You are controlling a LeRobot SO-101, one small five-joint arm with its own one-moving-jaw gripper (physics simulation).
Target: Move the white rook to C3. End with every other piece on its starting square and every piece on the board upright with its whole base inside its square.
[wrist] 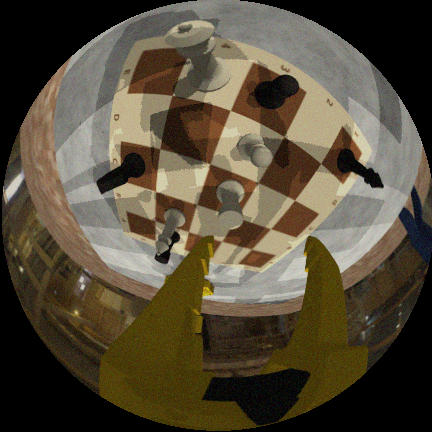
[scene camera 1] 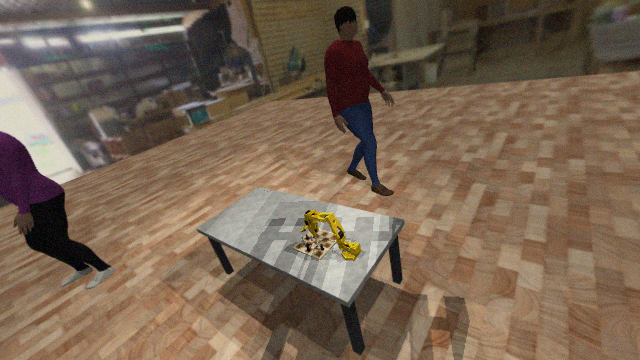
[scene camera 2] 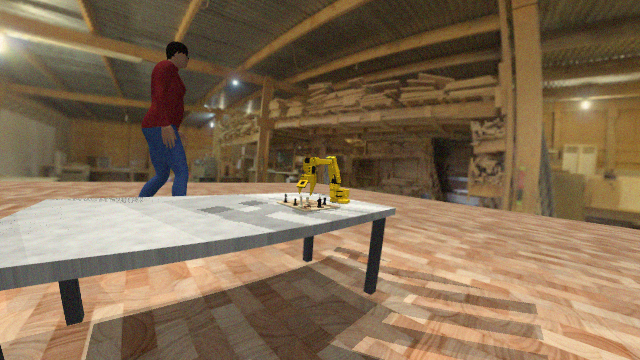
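Where they show: hand, tool point: (wrist: 213, 243) (scene camera 1: 315, 236) (scene camera 2: 309, 194); arm's base, link origin: (scene camera 1: 348, 252) (scene camera 2: 337, 202).
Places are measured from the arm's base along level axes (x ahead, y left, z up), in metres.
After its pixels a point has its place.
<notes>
The white rook (wrist: 230, 204) {y 0.008, x 0.231, z 0.034 m} stands upright on brown square C3 in the wrist view; its base appears inside the square. My gripper (scene camera 1: 309, 231) (scene camera 2: 306, 193) {y 0.011, x 0.216, z 0.052 m} (wrist: 260, 241) is open and empty above the chessboard (scene camera 1: 320, 257) {y 0.105, x 0.120, z 0.006 m} (wrist: 127, 112) {y 0.097, x 0.265, z 0.006 m}. In the wrist view the rook lies beyond the left jaw's tip, apart from both jaws. A white pawn (wrist: 258, 152) {y 0.007, x 0.263, z 0.036 m} is upright on D3, beside the rook. A white bishop (wrist: 171, 227) {y 0.042, x 0.184, z 0.024 m} is upright on B4, partly hiding a black piece (wrist: 162, 257) {y 0.045, x 0.155, z 0.039 m} behind it.
A large white piece (wrist: 206, 70) stands on E4, a black pawn (wrist: 272, 93) {y 0.009, x 0.295, z 0.021 m} on E3, a slim black piece (wrist: 357, 167) {y -0.069, x 0.293, z 0.025 m} on E1 and a black piece (wrist: 120, 172) {y 0.079, x 0.230, z 0.032 m} on C5. The board lies on a grey table (scene camera 1: 260, 210) {y -0.106, x 0.893, z 0.000 m} (scene camera 2: 150, 220) {y 0.046, x 0.867, z 0.000 m}. A person in red (scene camera 1: 347, 75) (scene camera 2: 166, 97) is beyond it.
</notes>
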